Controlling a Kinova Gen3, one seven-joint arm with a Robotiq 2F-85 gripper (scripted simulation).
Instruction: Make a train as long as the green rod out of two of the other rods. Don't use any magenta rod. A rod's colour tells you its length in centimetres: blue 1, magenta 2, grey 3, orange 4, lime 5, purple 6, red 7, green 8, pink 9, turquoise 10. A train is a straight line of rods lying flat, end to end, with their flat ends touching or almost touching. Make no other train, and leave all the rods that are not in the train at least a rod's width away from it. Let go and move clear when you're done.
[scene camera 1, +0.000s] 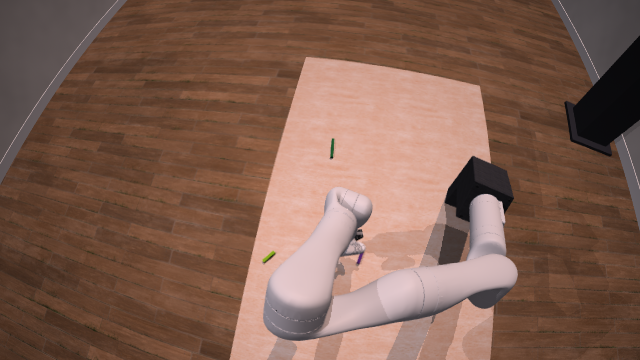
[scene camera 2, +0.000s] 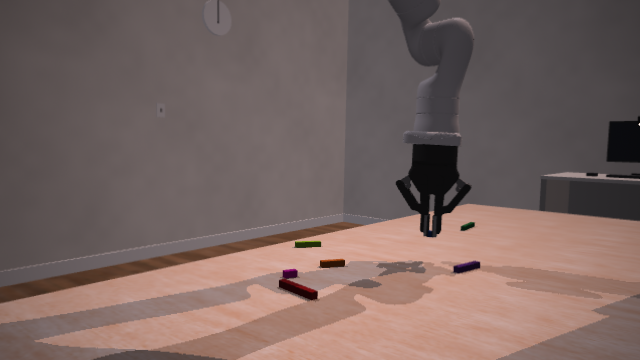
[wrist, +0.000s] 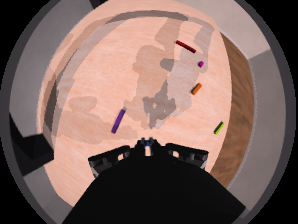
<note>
In view: the gripper (scene camera 2: 430, 236).
The gripper is seen too in the wrist view (wrist: 147, 141).
</note>
